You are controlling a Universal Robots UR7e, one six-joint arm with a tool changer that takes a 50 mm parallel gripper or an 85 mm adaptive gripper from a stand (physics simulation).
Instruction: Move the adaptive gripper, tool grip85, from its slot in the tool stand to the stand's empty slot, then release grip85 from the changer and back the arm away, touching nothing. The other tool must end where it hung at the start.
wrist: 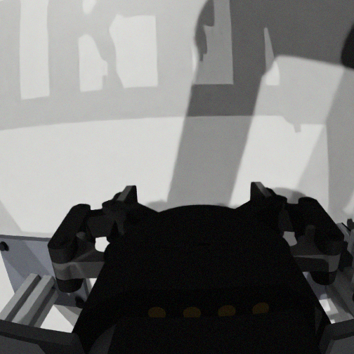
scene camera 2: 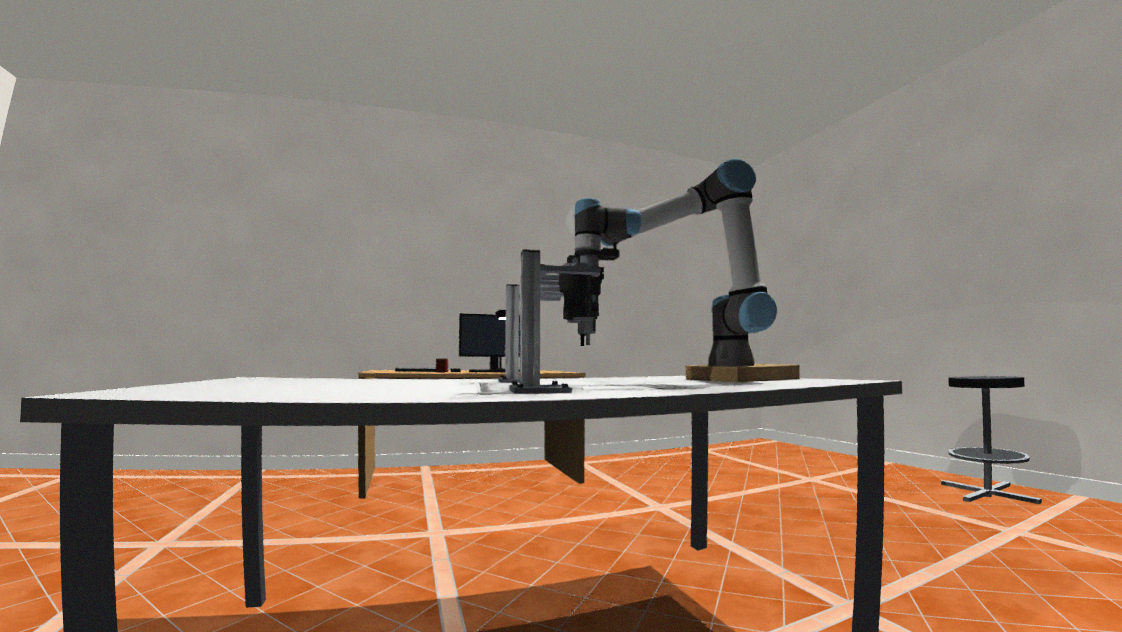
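Pixels of known places: arm's base, origin of its link: point(scene camera 2: 731, 365).
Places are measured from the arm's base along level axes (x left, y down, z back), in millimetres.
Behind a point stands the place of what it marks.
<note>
The tool grip85 is on the arm's changer; its black body fills the lower middle of the wrist view. Its fingers, my gripper point(wrist: 193, 194), stand wide apart with nothing between them. The tool stand point(scene camera 2: 530, 321) @[x 346, y -107, z -710 mm] point(wrist: 35, 335) rises on the table; in the wrist view its dark edges flank the tool at both lower corners. The other tool point(scene camera 2: 585, 326) @[x 315, y -100, z -577 mm] hangs at the stand with its narrow grey fingers down. In scene camera 2 it overlaps grip85, so grip85's fingertips there are hidden. Whether grip85 sits in a slot, and which slot, I cannot tell.
A foot plate point(wrist: 32, 255) with bolts lies below at left. The arm's base stands on a wooden block point(scene camera 2: 777, 372) @[x 122, y 23, z 94 mm] at the right of the white table point(scene camera 2: 314, 396) @[x 505, y 48, z -1117 mm]. Behind are a desk with a monitor point(scene camera 2: 480, 335) and a red mug point(scene camera 2: 442, 365). A stool point(scene camera 2: 986, 382) stands right.
</note>
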